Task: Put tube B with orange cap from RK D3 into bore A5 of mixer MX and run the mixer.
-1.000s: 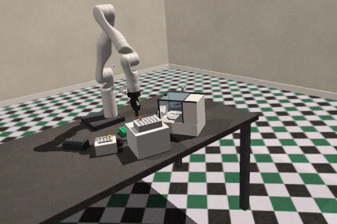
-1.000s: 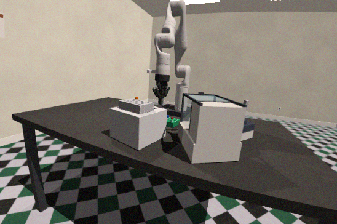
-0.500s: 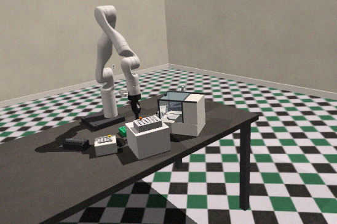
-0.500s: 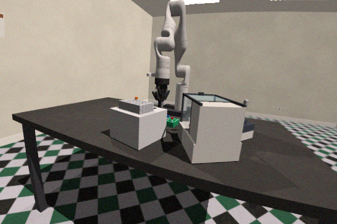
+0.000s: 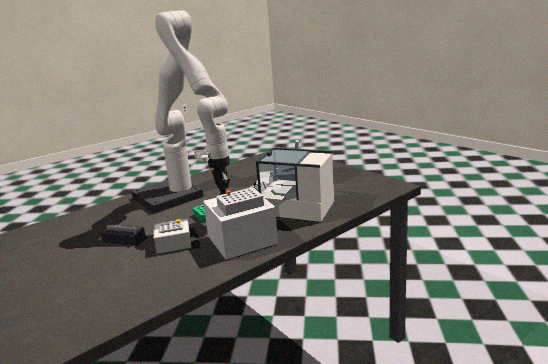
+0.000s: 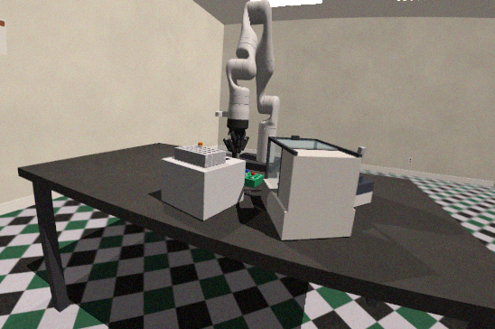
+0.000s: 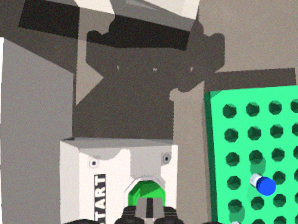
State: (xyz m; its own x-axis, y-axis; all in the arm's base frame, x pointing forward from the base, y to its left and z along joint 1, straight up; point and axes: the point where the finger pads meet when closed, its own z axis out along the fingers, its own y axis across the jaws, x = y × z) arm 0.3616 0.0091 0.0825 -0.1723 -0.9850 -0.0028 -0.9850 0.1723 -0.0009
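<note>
Now: the START key 5 cm below my hand. From my hand the other things lie so: grey shaking block: 18 cm ahead, 3 cm to the right, 4 cm above; then green tube rack RK: 10 cm behind, 10 cm below; then blue-capped tube: 8 cm behind, 1 cm to the left, 9 cm below.
</note>
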